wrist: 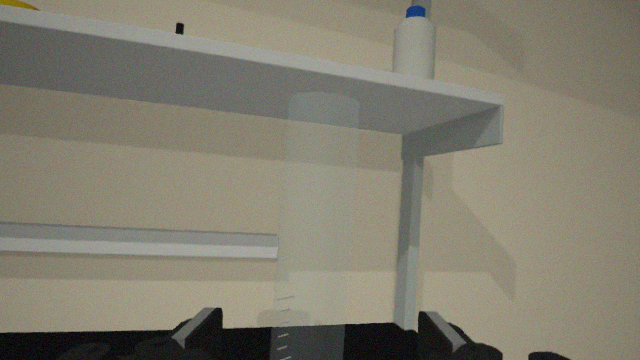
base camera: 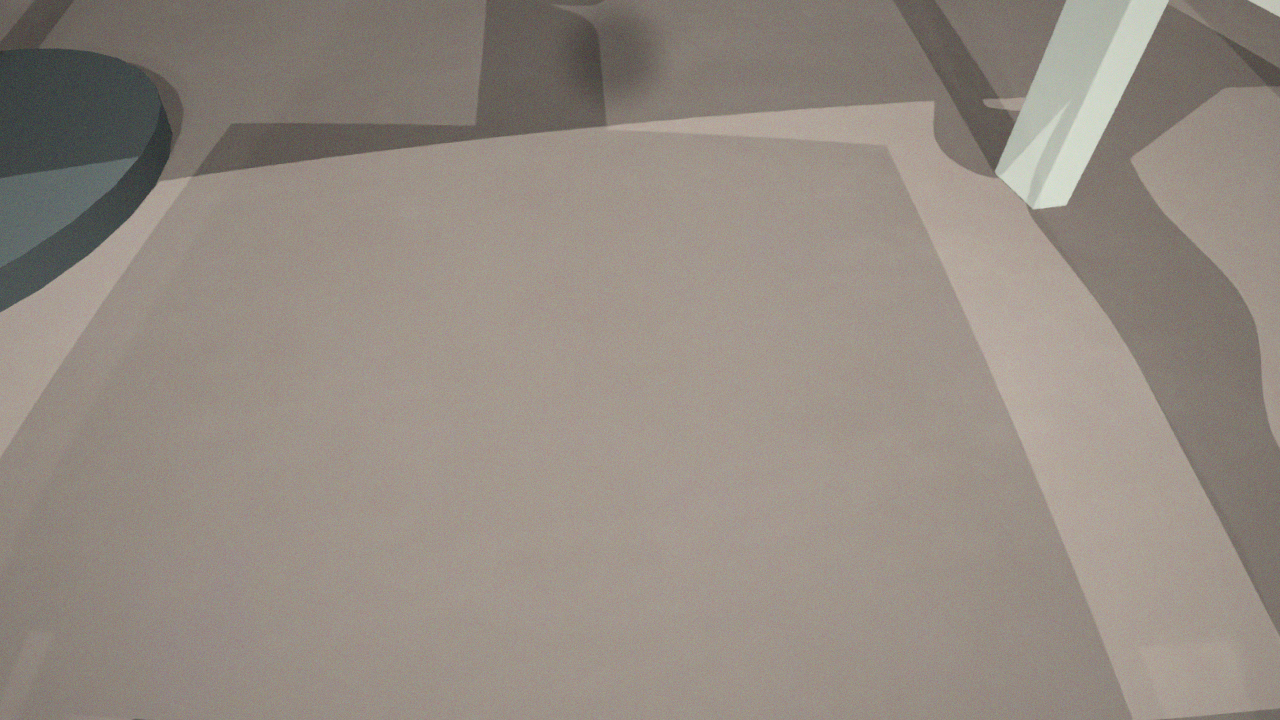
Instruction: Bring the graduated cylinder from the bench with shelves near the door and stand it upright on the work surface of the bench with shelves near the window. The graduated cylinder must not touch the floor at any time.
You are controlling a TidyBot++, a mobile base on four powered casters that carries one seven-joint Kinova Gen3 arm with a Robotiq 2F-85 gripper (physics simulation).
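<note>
The graduated cylinder (wrist: 320,200), clear and see-through with white marks low on its left side, stands upright in the middle of the wrist view. Its foot is out of view below. My gripper (wrist: 319,332) is open, with one finger on each side of the cylinder in the picture and a gap on both sides; how deep the cylinder sits between the fingers I cannot tell. The black work surface (wrist: 372,340) of a bench shows behind it. The gripper and the cylinder do not show in the base camera view.
A grey shelf (wrist: 200,75) runs above the bench, with a white bottle with a blue cap (wrist: 414,47) on it. A post (wrist: 410,225) and a rail (wrist: 140,245) are behind. In the base view, a pale leg (base camera: 1074,116) stands right and a dark round disc (base camera: 71,116) left.
</note>
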